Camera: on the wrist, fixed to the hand. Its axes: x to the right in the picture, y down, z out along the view.
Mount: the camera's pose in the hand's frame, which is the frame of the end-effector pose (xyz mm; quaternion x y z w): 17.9 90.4 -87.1 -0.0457 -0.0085 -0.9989 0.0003
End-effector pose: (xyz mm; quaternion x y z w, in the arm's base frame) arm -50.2 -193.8 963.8 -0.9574 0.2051 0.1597 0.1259
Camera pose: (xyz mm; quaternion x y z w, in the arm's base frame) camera -51.7 -306.7 1021.4 -0.2096 -0.9647 -0.1082 0.1176
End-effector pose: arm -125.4 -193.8 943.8 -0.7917 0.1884 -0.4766 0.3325
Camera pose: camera -191.9 -299.0 919.5 0.2077 0.7718 0.3169 0.5106
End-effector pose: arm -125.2 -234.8 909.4 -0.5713 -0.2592 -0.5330 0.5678
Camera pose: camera -65.8 -340.9 873.4 -0.2283 0.5512 0.5743 0.5606
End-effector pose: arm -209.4 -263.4 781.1 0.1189 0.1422 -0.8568 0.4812
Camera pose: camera -135.1 -291.2 682.2 0.1713 -0.1539 0.4754 0.8491
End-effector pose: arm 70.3 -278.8 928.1 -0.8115 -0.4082 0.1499 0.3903
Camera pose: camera 179.7 -342.1 917.8 0.3910 -0.8209 -0.4016 0.1093
